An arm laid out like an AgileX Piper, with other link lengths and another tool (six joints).
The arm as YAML. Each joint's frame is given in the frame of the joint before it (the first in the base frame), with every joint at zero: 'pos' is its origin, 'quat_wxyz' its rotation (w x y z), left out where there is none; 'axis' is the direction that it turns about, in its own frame. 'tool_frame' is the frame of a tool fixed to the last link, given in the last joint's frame.
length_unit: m
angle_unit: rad
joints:
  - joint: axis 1
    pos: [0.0, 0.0, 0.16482]
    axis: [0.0, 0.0, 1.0]
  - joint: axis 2
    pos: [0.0, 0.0, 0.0]
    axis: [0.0, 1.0, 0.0]
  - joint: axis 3
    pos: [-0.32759, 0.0, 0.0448]
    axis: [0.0, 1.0, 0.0]
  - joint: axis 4
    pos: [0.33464, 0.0, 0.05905]
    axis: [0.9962, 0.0, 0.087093]
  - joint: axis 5
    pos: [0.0, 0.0, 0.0]
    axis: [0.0, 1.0, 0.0]
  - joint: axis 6
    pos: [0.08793, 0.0, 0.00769]
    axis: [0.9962, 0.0, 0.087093]
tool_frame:
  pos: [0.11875, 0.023, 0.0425]
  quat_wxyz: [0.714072, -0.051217, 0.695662, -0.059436]
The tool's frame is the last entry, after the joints.
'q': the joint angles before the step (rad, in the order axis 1, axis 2, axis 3, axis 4, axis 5, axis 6). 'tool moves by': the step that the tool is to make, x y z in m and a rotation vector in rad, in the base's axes. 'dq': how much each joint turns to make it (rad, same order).
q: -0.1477 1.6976 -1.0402 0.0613 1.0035 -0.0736
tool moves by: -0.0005 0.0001 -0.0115 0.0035 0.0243 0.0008
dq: 0.0001 0.0286 -0.0011 0.0000 -0.0029 -0.0009
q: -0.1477 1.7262 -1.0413 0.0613 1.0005 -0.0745
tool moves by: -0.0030 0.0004 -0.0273 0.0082 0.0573 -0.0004
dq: 0.0001 0.0661 -0.0001 0.0000 -0.0082 0.0001
